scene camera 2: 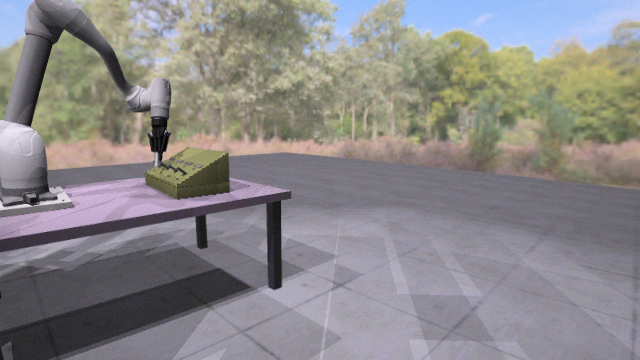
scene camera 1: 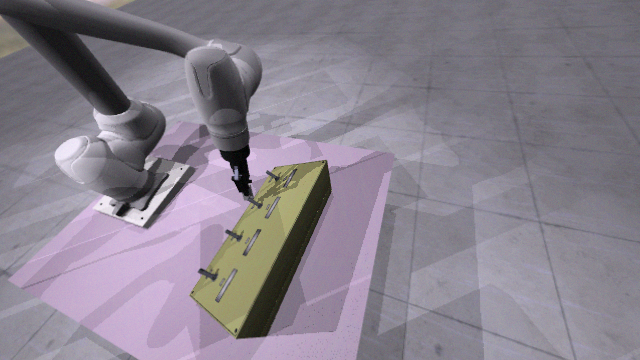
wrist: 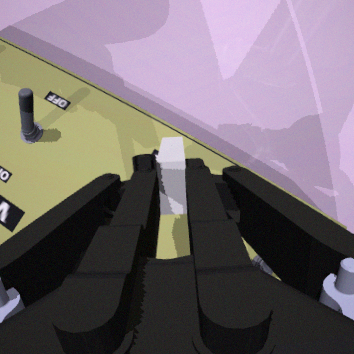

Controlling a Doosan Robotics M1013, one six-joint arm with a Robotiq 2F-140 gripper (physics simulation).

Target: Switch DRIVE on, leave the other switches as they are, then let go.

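Frame: origin at the arm's base, x left, y back, z up, level; centimetres.
Seen in the pictures: gripper, fingertip midpoint: (scene camera 2: 158,166) (scene camera 1: 249,198) (wrist: 173,155); arm's base, origin of the base link: (scene camera 2: 27,198) (scene camera 1: 141,189).
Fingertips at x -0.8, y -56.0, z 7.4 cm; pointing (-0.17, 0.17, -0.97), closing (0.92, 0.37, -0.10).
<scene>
Pixels of each thing's middle, then the offset from my fingertips to it. Level surfaces: height alone.
- olive sloped switch box, body centre: (wrist: 66,223) (scene camera 1: 271,232) (scene camera 2: 186,174) dx -8.8, dy -10.4, dz -4.3 cm
- second lever, body centre: (scene camera 1: 253,202) dx -1.3, dy -2.6, dz +0.5 cm
- third lever, body centre: (wrist: 26,112) (scene camera 1: 232,234) dx -13.1, dy -0.4, dz +0.5 cm
- pink table, its level: dz -10.8 cm
An olive sloped switch box (scene camera 1: 278,231) (scene camera 2: 212,175) (wrist: 75,155) stands on the table. In scene camera 1 its far lever (scene camera 1: 273,175), second lever (scene camera 1: 256,203), third lever (scene camera 1: 233,235) and near lever (scene camera 1: 207,274) all lean toward the low edge, the robot's side. In the wrist view one lever (wrist: 27,114) leans toward its OFF label (wrist: 57,100). The DRIVE name is not readable. My gripper (scene camera 1: 249,198) (scene camera 2: 158,163) (wrist: 173,155) is shut and empty. Its tips are at the second lever, on its low-edge side; contact cannot be told. The fingers hide that lever in the wrist view.
The pink table (scene camera 1: 115,305) (scene camera 2: 120,209) (wrist: 240,100) carries the box and the arm's white base plate (scene camera 1: 145,220) (scene camera 2: 60,197). Long grey label plates lie up the slope from the levers. Another lever base (wrist: 261,264) shows partly beside the right finger.
</scene>
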